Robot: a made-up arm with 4 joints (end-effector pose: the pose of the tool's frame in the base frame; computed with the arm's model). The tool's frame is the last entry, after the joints. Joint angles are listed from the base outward.
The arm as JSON. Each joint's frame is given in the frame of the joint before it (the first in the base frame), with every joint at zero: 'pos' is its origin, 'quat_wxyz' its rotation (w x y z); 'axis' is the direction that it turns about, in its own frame. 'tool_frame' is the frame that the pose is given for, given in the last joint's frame.
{
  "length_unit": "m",
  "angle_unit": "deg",
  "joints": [
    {
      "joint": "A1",
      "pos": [
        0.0,
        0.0,
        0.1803
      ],
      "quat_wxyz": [
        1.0,
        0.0,
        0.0,
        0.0
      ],
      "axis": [
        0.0,
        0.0,
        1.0
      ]
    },
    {
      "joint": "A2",
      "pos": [
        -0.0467,
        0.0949,
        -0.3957
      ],
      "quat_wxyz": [
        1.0,
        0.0,
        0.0,
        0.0
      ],
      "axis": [
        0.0,
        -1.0,
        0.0
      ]
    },
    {
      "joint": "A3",
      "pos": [
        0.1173,
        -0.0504,
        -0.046
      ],
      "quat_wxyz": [
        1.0,
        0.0,
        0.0,
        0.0
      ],
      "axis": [
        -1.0,
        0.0,
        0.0
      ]
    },
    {
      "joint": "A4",
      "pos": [
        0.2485,
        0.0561,
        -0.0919
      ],
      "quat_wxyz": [
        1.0,
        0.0,
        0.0,
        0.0
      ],
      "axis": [
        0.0,
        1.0,
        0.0
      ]
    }
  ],
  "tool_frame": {
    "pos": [
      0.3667,
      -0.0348,
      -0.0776
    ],
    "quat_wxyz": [
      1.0,
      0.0,
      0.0,
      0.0
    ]
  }
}
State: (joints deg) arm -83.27 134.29 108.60 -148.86
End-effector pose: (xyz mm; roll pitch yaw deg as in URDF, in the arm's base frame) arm 188.9 48.6 -66.7 130.28 29.83 -48.87
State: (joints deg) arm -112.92 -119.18 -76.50 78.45
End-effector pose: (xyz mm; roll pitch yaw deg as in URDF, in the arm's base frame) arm 596.3 118.1 -467.1 -151.64 3.63 -5.59
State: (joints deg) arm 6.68 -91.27 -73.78 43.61
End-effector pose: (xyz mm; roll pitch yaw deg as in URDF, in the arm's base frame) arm -246.4 409.6 -790.0 -178.24 46.02 114.17
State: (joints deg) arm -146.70 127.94 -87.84 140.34
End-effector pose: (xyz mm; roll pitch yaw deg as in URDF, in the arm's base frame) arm 204.5 -238.1 -167.2 -49.69 36.32 -94.36
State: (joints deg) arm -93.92 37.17 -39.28 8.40
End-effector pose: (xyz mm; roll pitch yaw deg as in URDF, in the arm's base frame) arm 156.9 -660.7 55.0 35.84 -30.50 -87.76
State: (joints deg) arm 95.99 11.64 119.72 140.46
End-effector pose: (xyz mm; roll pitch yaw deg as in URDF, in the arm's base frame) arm 198.4 -6.7 -142.9 -59.41 -8.83 -49.99
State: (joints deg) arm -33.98 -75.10 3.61 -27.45
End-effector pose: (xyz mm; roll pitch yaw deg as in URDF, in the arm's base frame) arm 122.0 -2.3 -928.0 -1.38 47.67 -31.51
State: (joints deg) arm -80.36 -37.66 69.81 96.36
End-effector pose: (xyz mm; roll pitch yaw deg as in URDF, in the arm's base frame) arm -360.7 -76.4 -541.5 -130.63 11.76 171.96
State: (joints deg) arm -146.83 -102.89 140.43 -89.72
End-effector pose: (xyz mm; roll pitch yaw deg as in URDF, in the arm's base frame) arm 454.4 54.6 -588.9 8.29 -9.62 -7.08
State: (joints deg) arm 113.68 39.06 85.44 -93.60
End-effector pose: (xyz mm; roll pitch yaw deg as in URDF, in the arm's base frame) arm -420.7 151.8 14.4 -129.27 -1.26 -150.65
